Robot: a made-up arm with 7 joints.
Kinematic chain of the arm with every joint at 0, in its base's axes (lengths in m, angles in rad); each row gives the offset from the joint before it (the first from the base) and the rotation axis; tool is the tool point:
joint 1: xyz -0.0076 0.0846 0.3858 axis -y
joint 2: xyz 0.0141 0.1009 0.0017 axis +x
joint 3: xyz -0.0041 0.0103 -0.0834 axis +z
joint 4: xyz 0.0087 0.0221 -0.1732 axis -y
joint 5: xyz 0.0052 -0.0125 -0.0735 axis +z
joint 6: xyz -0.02 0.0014 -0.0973 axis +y
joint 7: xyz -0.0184 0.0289 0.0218 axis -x
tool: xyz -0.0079 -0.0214 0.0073
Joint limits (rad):
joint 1: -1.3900..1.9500
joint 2: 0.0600..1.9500
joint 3: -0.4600..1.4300
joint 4: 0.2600..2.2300
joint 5: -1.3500..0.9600
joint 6: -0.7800..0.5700
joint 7: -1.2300..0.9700
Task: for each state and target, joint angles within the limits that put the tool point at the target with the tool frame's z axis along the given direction. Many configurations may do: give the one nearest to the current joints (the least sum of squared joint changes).
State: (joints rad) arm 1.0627 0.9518 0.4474 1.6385 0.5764 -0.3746 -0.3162
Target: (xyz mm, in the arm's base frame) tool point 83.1 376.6 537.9 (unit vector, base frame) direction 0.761 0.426 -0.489
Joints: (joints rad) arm 1.2760 1.0979 0.3526 2.2300 0.7052 -0.6038 -0.1245
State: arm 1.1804 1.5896 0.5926 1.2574 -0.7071 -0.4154 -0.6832
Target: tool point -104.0 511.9 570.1 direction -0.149 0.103 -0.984
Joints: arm 1.0781 1.7175 0.4350 1.1128 -0.8850 -0.4042 -0.3318
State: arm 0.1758 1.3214 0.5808 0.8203 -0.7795 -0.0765 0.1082
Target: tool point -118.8 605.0 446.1 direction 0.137 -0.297 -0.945
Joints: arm 1.1161 1.6733 0.7694 0.3393 -0.8613 -0.7800 -0.4633
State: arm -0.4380 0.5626 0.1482 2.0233 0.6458 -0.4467 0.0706
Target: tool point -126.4 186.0 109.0 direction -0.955 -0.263 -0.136
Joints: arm -1.0799 0.0600 0.0619 1.9506 0.9466 -0.7800 0.4028
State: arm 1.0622 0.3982 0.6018 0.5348 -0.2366 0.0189 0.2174
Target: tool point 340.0 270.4 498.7 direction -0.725 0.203 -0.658
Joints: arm 1.6431 0.0600 0.2754 0.8831 -0.1668 0.2115 0.4569
